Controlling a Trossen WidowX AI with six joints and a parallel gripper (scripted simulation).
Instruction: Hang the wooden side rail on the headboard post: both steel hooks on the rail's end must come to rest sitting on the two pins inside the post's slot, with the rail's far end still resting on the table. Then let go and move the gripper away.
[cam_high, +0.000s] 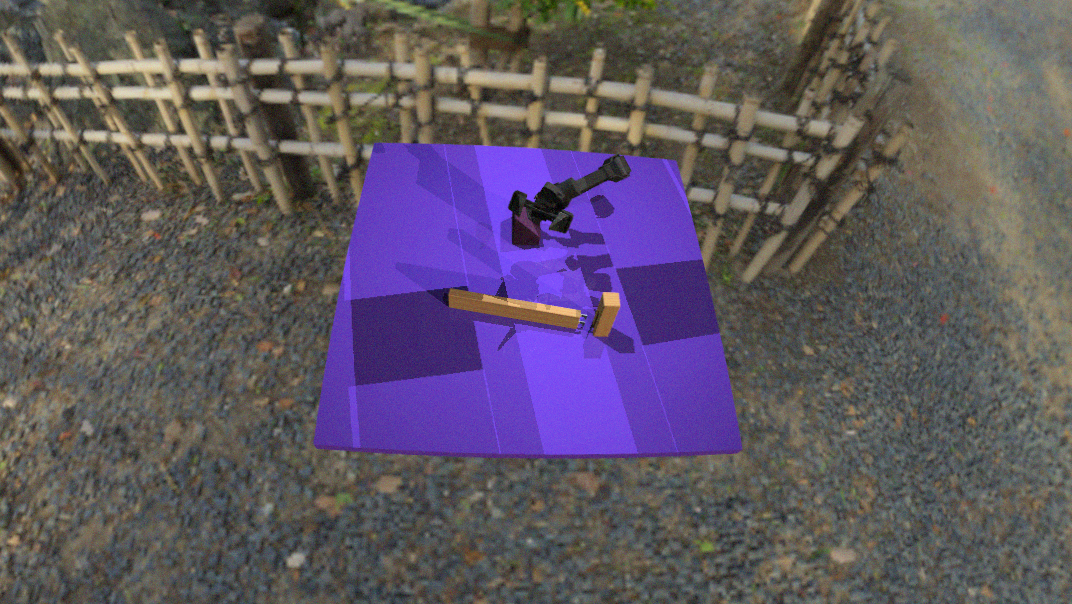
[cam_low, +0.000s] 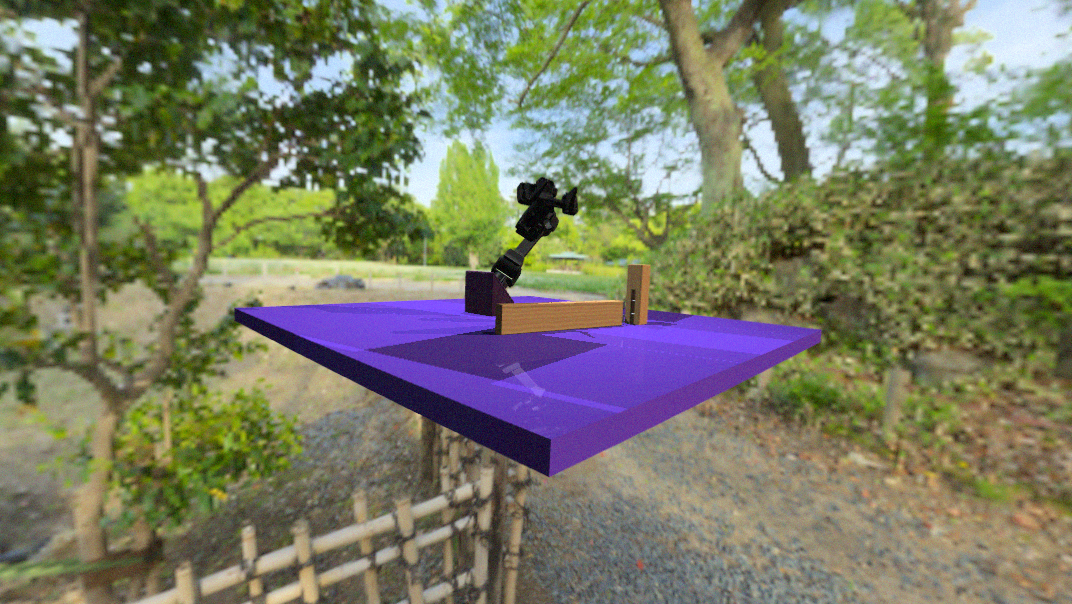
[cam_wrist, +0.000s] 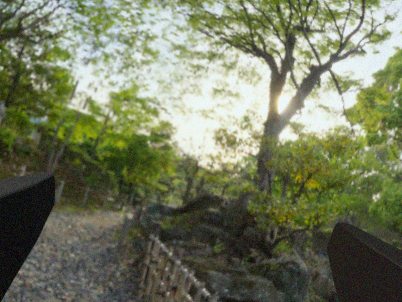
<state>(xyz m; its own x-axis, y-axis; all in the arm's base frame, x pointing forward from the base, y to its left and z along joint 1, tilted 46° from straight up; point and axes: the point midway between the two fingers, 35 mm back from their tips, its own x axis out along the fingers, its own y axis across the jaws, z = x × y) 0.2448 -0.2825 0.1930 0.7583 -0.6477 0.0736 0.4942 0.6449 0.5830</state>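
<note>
Now: the wooden headboard post 14 cm ahead of my gripper tip, 23 cm to the left of it and 30 cm below it.
</note>
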